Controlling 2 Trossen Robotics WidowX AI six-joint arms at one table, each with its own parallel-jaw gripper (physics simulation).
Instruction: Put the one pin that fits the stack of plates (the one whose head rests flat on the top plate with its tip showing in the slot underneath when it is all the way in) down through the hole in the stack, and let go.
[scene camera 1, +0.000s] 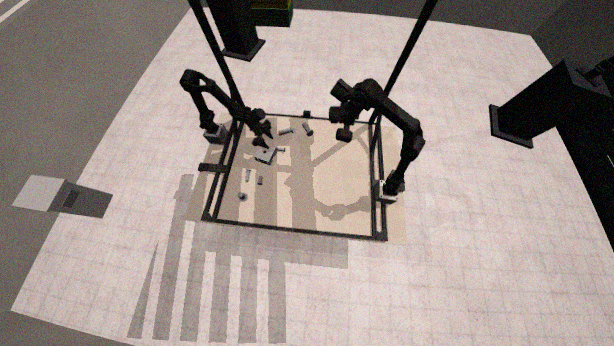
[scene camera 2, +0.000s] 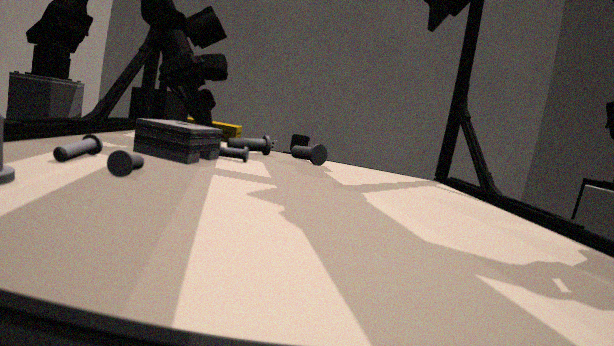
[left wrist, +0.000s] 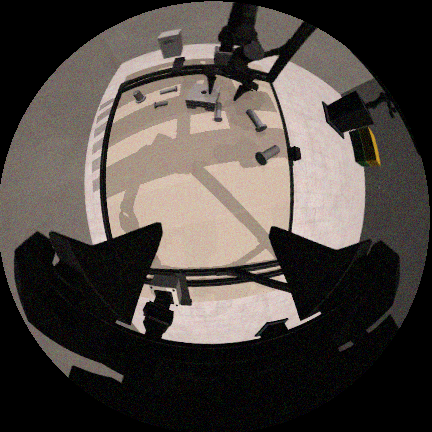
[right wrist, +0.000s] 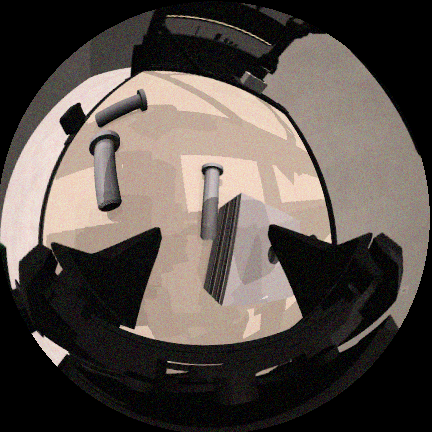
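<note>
The stack of plates (scene camera 1: 265, 154) (scene camera 2: 172, 137) (left wrist: 201, 98) (right wrist: 238, 280) lies flat with its hole open. A slim pin (scene camera 1: 281, 150) (scene camera 2: 236, 153) (left wrist: 218, 113) (right wrist: 210, 200) lies beside it. A thick pin (scene camera 1: 286, 131) (left wrist: 255, 119) (right wrist: 106, 172) and another wide-headed pin (scene camera 1: 307, 129) (scene camera 2: 309, 152) (left wrist: 267, 154) lie farther back. Two small pins (scene camera 1: 248, 175) (scene camera 1: 260, 180) lie in front, near a pin standing on its head (scene camera 1: 242, 196). My right gripper (scene camera 1: 265, 140) (right wrist: 215, 231) is open, low over the stack's back side. My left gripper (left wrist: 217, 230) is open and empty, high at the back right.
A dark frame (scene camera 1: 295, 231) (left wrist: 104, 175) borders the table. A small black block (scene camera 1: 306, 114) (left wrist: 295, 153) (right wrist: 72, 119) sits at its back edge. Dark posts rise at the back corners. Shadows of the arms and frame cross the table top.
</note>
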